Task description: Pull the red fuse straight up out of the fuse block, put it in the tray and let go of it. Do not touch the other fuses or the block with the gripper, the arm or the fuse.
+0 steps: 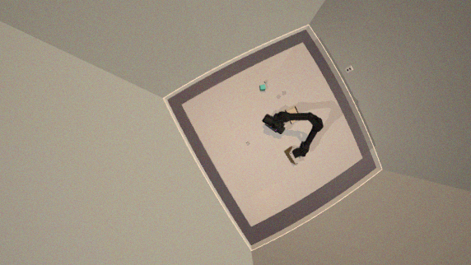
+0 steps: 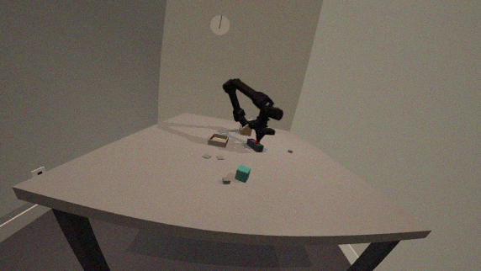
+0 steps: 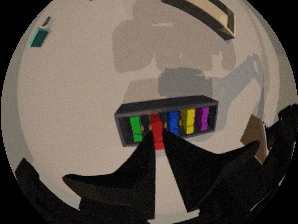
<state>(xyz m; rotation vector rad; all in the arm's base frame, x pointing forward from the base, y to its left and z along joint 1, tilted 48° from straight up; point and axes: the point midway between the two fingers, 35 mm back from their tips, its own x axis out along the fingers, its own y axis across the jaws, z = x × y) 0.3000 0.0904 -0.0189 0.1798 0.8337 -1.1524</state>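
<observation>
My gripper tip is now 23 cm to the left of the tan tray and 5 cm above it. The rest, counted from my gripper tip: teal cube 32 cm ahead, 8 cm to the right, 3 cm below; red fuse 1 cm below.
</observation>
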